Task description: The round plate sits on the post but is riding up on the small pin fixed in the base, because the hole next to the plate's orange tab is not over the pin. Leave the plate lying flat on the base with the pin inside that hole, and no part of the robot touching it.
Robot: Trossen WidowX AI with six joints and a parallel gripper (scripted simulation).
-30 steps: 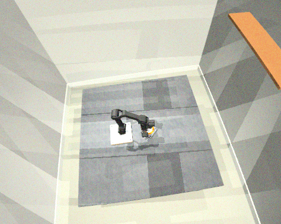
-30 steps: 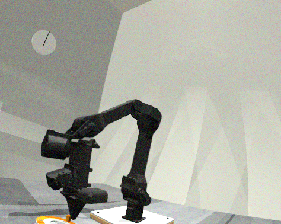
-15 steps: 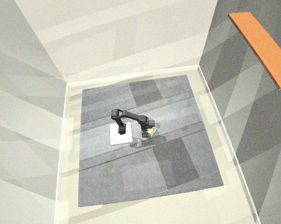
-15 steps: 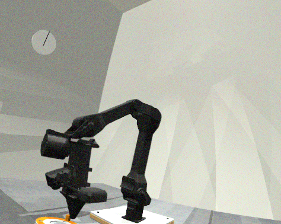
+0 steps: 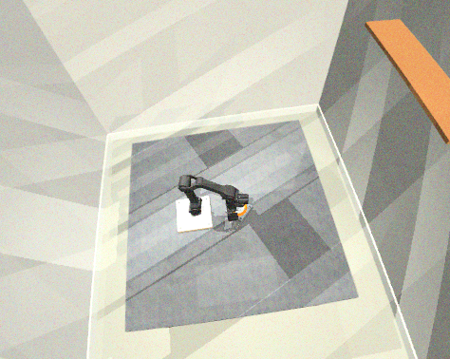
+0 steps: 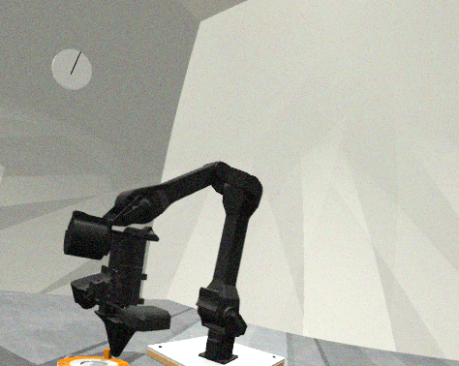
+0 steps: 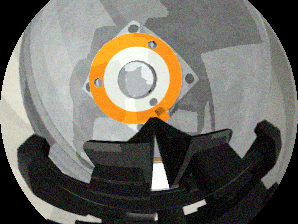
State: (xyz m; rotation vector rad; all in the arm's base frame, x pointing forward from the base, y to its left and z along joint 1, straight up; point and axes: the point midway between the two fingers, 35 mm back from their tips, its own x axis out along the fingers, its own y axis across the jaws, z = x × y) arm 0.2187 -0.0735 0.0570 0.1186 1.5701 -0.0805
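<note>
Now: the round orange plate 30 mm ahead of my gripper tip. Also, from my gripper tip: grey square base: 50 mm ahead, 20 mm below, 10 mm to the left.
</note>
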